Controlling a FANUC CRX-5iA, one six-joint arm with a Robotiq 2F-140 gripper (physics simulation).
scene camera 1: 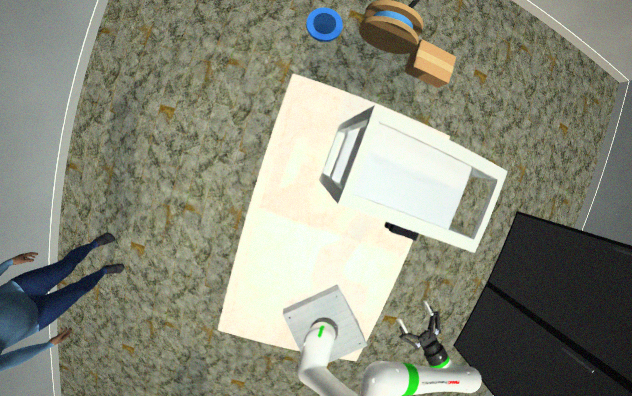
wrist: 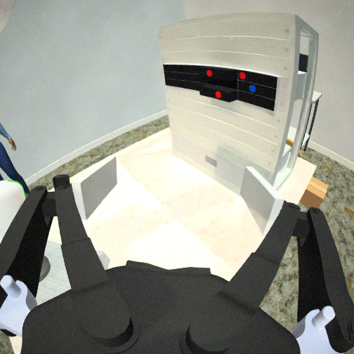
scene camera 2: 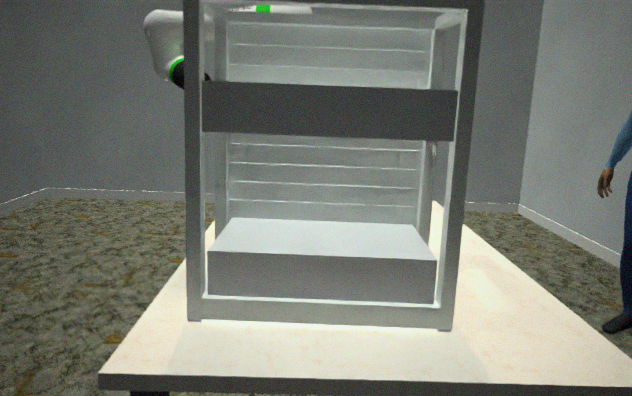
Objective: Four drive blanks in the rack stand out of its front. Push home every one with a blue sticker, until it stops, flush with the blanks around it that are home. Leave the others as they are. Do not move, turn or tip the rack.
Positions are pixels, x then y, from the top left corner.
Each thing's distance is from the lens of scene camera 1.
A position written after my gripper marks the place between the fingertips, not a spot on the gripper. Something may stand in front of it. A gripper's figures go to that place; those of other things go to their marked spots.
my gripper [scene camera 1: 411, 310]: 123 cm
white rack [scene camera 1: 393, 169]: 93 cm
